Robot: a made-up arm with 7 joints. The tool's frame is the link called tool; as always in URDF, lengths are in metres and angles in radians. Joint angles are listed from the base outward. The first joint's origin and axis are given. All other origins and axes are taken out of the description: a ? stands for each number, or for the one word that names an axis. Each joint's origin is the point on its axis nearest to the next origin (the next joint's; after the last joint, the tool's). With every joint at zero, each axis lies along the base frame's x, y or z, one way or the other. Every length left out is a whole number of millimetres.
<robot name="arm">
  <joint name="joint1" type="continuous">
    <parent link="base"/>
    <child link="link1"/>
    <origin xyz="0 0 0.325" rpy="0 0 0"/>
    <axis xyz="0 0 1"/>
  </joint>
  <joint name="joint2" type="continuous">
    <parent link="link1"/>
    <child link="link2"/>
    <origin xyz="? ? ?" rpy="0 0 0"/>
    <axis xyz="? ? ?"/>
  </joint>
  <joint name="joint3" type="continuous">
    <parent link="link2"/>
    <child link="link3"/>
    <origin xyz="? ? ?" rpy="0 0 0"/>
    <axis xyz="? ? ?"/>
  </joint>
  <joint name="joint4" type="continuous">
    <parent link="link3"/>
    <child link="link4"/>
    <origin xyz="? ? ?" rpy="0 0 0"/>
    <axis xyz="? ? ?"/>
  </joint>
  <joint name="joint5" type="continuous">
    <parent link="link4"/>
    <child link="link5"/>
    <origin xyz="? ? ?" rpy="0 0 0"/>
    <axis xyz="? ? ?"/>
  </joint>
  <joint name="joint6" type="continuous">
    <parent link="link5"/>
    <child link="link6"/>
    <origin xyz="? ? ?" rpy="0 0 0"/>
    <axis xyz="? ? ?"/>
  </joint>
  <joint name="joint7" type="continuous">
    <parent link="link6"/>
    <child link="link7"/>
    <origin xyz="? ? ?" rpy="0 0 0"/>
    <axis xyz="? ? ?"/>
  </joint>
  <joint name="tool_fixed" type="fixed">
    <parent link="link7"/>
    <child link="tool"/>
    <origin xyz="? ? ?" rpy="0 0 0"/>
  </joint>
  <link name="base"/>
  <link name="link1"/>
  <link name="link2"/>
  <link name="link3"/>
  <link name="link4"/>
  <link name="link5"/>
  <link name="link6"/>
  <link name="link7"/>
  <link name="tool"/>
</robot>
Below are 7 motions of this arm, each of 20 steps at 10 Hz.
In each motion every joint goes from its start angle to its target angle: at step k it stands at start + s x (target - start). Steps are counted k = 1, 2, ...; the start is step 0. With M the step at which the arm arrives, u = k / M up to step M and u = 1 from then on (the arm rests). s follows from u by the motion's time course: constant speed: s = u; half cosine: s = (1 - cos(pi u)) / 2; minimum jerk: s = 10 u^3 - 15 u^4 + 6 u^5.
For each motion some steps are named. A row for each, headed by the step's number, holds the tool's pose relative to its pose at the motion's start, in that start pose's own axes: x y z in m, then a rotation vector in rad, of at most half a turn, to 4 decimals.
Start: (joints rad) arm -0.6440 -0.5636 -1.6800 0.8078 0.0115 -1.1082 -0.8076
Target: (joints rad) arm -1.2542 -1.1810 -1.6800 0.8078 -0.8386 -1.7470 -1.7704
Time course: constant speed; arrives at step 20
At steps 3, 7, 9, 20:
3: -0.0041 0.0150 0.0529 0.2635 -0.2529 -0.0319
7: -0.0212 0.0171 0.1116 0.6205 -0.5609 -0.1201
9: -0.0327 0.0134 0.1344 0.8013 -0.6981 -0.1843
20: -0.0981 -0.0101 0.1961 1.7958 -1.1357 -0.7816

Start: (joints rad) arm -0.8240 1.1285 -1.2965 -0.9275 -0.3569 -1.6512 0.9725
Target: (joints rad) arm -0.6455 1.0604 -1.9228 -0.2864 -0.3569 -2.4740 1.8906
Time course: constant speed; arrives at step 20
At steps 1, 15, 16, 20:
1: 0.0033 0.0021 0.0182 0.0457 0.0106 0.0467
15: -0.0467 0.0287 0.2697 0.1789 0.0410 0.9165
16: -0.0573 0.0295 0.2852 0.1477 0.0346 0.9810
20: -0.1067 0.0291 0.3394 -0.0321 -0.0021 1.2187

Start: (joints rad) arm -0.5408 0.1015 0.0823 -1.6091 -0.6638 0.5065 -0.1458
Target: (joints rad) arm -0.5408 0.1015 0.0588 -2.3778 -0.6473 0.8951 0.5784
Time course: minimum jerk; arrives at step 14
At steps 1, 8, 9, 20:
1: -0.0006 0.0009 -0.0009 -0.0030 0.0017 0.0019
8: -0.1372 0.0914 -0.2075 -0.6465 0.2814 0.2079
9: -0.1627 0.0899 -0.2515 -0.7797 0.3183 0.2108
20: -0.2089 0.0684 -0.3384 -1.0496 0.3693 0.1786

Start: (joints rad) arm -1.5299 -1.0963 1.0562 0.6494 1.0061 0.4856 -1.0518
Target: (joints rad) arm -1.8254 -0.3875 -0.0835 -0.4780 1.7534 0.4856 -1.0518
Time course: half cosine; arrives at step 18
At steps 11, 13, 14, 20:
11: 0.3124 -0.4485 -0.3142 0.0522 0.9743 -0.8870
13: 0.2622 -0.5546 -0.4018 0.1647 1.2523 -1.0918
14: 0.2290 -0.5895 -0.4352 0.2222 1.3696 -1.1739
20: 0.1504 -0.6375 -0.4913 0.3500 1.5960 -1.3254

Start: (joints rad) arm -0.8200 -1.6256 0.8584 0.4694 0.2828 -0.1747 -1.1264
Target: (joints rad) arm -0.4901 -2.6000 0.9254 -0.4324 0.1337 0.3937 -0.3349
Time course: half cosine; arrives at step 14
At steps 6, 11, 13, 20:
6: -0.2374 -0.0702 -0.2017 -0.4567 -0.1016 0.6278
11: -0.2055 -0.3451 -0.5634 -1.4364 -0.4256 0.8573
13: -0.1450 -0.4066 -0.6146 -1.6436 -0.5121 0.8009
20: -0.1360 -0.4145 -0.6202 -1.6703 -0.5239 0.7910

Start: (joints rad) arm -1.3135 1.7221 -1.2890 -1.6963 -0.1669 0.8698 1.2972
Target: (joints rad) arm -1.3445 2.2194 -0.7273 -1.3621 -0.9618 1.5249 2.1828
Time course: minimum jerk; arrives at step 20
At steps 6, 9, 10, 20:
6: -0.0062 -0.0237 -0.0125 0.1360 -0.0123 -0.1518
9: -0.0241 -0.0624 -0.0459 0.3947 -0.0233 -0.3161
10: -0.0326 -0.0770 -0.0642 0.5075 -0.0260 -0.3534
20: -0.0638 -0.1391 -0.2113 1.1527 -0.0264 -0.2432

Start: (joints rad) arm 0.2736 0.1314 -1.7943 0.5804 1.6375 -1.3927 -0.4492
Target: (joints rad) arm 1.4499 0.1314 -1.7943 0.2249 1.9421 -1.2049 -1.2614
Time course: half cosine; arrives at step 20
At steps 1, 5, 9, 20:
1: 0.0002 -0.0017 -0.0014 -0.0091 -0.0065 -0.0016
5: 0.0040 -0.0427 -0.0304 -0.2180 -0.1560 -0.0219
9: 0.0094 -0.1334 -0.0708 -0.6280 -0.4525 0.0224
20: 0.0225 -0.3546 -0.0665 -1.4244 -1.0153 0.4845

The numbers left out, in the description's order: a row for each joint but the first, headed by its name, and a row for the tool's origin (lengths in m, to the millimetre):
joint2: xyz -0.06 -0.016 0, axis 0 1 0
joint3: xyz -0.111 0 0.003, axis 0 0 1
joint4: xyz -0.007 0.189 0, axis 1 0 0
joint5: xyz 0 0.328 0.003, axis 0 1 0
joint6: xyz 0.064 0 -0.004, axis -1 0 0
joint7: xyz 0 0.103 0.026, axis 0 1 0
tool: xyz 0.069 0 0.079

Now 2 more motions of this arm.
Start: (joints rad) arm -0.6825 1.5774 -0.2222 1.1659 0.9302 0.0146 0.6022
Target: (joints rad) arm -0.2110 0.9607 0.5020 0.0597 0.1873 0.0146 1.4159
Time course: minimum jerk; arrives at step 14
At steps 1, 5, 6, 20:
1: 0.0021 -0.0005 -0.0019 -0.0032 0.0015 -0.0046
5: 0.1469 -0.0794 -0.1448 -0.2492 0.0930 -0.3600
6: 0.2067 -0.1518 -0.2118 -0.3768 0.1225 -0.5472
20: 0.2563 -0.7476 -0.3471 -1.1025 0.0757 -1.5563

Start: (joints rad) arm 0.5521 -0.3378 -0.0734 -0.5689 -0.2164 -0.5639 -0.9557
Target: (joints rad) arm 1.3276 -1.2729 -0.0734 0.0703 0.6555 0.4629 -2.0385
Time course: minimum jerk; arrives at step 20
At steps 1, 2, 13, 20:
1: 0.0000 0.0001 0.0004 0.0000 -0.0016 0.0001
2: 0.0002 0.0005 0.0030 0.0003 -0.0117 0.0008
13: -0.0229 -0.0947 0.3353 0.3642 -0.9363 0.0053
20: -0.0642 -0.2012 0.4235 0.6057 -1.2579 -0.0321

